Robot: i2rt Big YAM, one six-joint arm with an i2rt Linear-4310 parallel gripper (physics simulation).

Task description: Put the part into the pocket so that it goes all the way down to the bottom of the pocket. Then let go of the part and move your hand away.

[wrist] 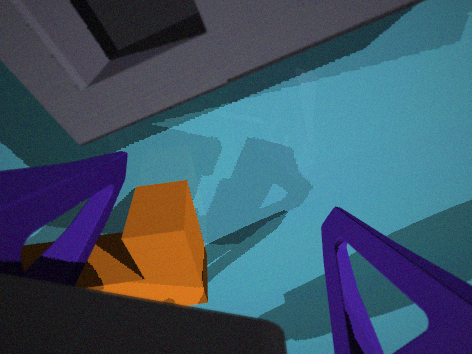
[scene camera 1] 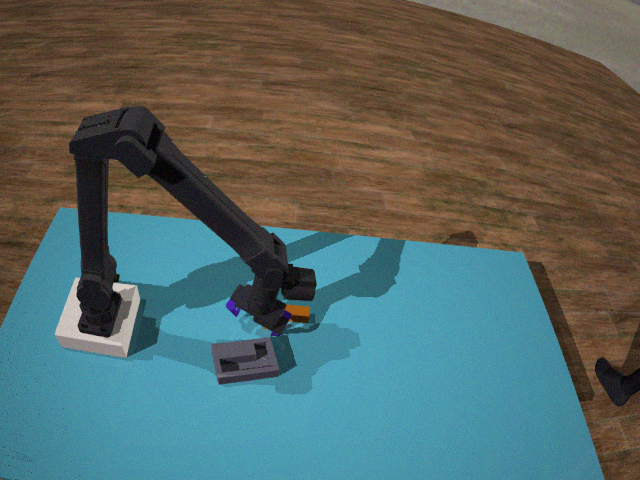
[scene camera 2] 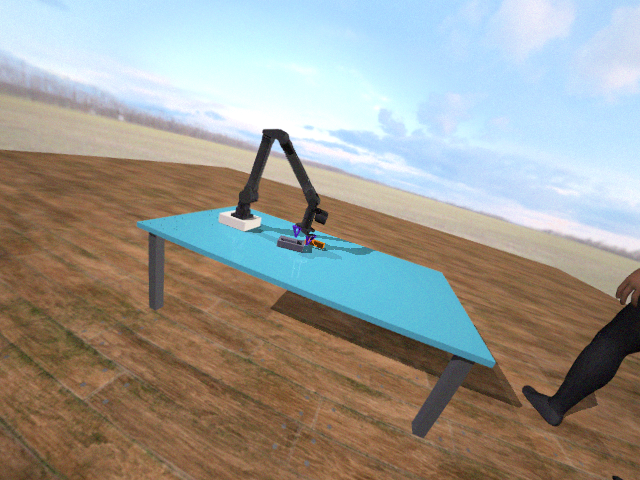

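Where they show: gripper, between the fingertips: (wrist: 233, 192) (scene camera 1: 254, 324); arm's base, origin of its link: (scene camera 1: 100, 314) (scene camera 2: 242, 216).
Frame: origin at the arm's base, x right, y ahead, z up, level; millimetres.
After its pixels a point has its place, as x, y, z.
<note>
The orange angular part (scene camera 1: 298, 313) {-102, 479, -27} (scene camera 2: 317, 243) {-95, 468, -35} (wrist: 162, 255) {-79, 408, -27} lies on the table beside the grey block (scene camera 1: 248, 376) {85, 371, -33} (scene camera 2: 289, 246) {85, 370, -40} (wrist: 125, 95) {-9, 397, -21}. The block has a stepped pocket in its top, and the part is outside it. My gripper (scene camera 1: 256, 319) {-68, 375, -47} (scene camera 2: 303, 236) {-68, 375, -47} (wrist: 233, 192) {-68, 375, -47} is open with nothing between its purple fingers. It hangs low over the table, close to the part and the block. In the wrist view the left finger overlaps part of the orange part, and the right finger is well apart from it. The dark gripper body hides the part's lower edge there.
The blue table (scene camera 1: 413, 403) {121, 760, -57} (scene camera 2: 387, 304) {264, 908, -57} carries the white base (scene camera 1: 90, 343) {77, -8, -13} (scene camera 2: 239, 222) {76, 39, -13} of the arm at the left. Arm shadows fall across the table around the part. A person's dark leg (scene camera 1: 615, 382) (scene camera 2: 584, 374) shows beyond the table's right end.
</note>
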